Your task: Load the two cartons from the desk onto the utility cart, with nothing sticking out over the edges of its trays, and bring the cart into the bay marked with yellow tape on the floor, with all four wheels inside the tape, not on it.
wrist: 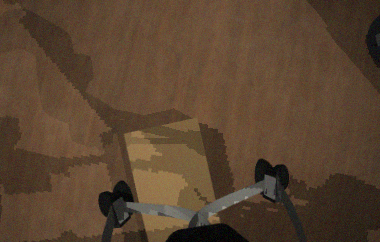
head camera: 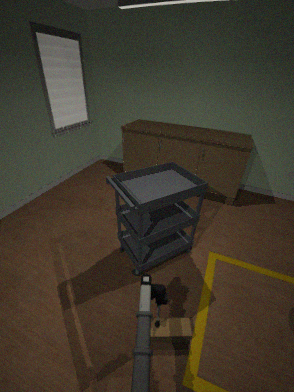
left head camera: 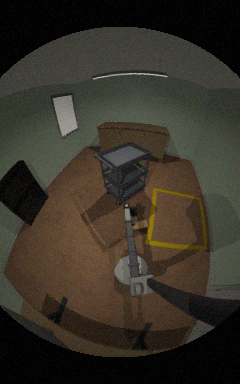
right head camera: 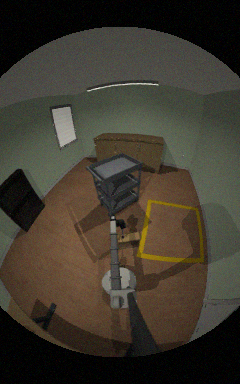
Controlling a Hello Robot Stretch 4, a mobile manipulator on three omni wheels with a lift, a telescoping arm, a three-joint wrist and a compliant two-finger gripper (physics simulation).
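Frame: origin at the robot's base, x ahead, y left, z up, level; metres.
Where they show: gripper, between the fingertips: (wrist: 193, 184).
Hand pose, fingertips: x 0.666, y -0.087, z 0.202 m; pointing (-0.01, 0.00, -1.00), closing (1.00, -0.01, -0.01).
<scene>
After its pixels a point has its place.
A tan carton (head camera: 172, 327) @(y -0.200, x 0.633, z 0.082 m) (left head camera: 140, 225) @(y -0.219, x 0.613, z 0.082 m) (right head camera: 130, 237) @(y -0.204, x 0.621, z 0.082 m) (wrist: 167, 167) @(y -0.083, x 0.627, z 0.082 m) lies on the floor, left of the yellow tape (head camera: 202, 315) @(y -0.459, x 0.769, z -0.027 m) (left head camera: 151, 220) @(y -0.439, x 0.712, z -0.027 m) (right head camera: 171, 259) @(y -0.776, x 0.186, z -0.027 m). My gripper (head camera: 158, 320) (wrist: 193, 184) @(y -0.087, x 0.666, z 0.202 m) is open, pointing down above the carton, with its fingertips spread on either side of it in the wrist view and nothing held. The grey three-tray utility cart (head camera: 172, 196) @(y -0.155, x 1.178, z 0.815 m) (left head camera: 134, 160) @(y -0.175, x 1.191, z 0.795 m) (right head camera: 126, 172) @(y -0.207, x 1.208, z 0.778 m) stands upright beyond the gripper, outside the taped bay. No carton shows on its top tray; its lower trays are partly hidden. A second carton cannot be made out.
A low brown cabinet (head camera: 185, 162) @(y -0.470, x 2.538, z 0.504 m) (left head camera: 132, 140) (right head camera: 129, 149) @(y -0.445, x 2.550, z 0.575 m) stands against the back wall behind the cart. A dark piece of furniture (left head camera: 22, 192) (right head camera: 21, 200) stands at the left wall. My round base (right head camera: 119, 281) is on the floor near the bay's front left corner.
</scene>
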